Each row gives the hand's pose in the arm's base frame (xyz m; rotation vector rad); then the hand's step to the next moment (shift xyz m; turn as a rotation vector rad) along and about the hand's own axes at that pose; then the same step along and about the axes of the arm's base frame.
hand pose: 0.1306 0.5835 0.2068 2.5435 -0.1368 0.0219
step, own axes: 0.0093 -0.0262 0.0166 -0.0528 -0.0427 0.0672
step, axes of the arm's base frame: 0.0117 0.0114 -0.0280 -0.0491 0.0024 -0.0819
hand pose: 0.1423 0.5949 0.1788 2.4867 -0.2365 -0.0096
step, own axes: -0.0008 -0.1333 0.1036 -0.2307 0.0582 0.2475
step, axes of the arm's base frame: 0.0149 0.0428 -0.1626 -0.2525 -0.1536 -0.1747
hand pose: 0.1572 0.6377 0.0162 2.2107 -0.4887 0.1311
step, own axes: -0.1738 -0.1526 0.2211 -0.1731 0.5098 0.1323
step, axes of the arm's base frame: -0.1163 -0.0312 -0.2965 -0.3670 -0.3380 0.2418
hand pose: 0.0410 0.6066 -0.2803 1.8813 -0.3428 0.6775
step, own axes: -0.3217 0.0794 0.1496 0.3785 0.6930 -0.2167
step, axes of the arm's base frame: -0.2543 -0.1921 -0.1749 -0.1261 -0.0521 0.8074
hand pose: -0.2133 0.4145 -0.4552 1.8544 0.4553 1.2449
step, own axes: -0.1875 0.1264 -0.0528 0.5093 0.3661 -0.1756
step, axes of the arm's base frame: -0.1481 -0.1789 0.0001 0.0160 0.2105 0.6162
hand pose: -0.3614 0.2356 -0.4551 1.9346 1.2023 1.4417
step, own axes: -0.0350 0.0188 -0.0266 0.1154 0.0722 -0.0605
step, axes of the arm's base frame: -0.0201 -0.0431 0.0051 -0.0196 0.0503 0.1388
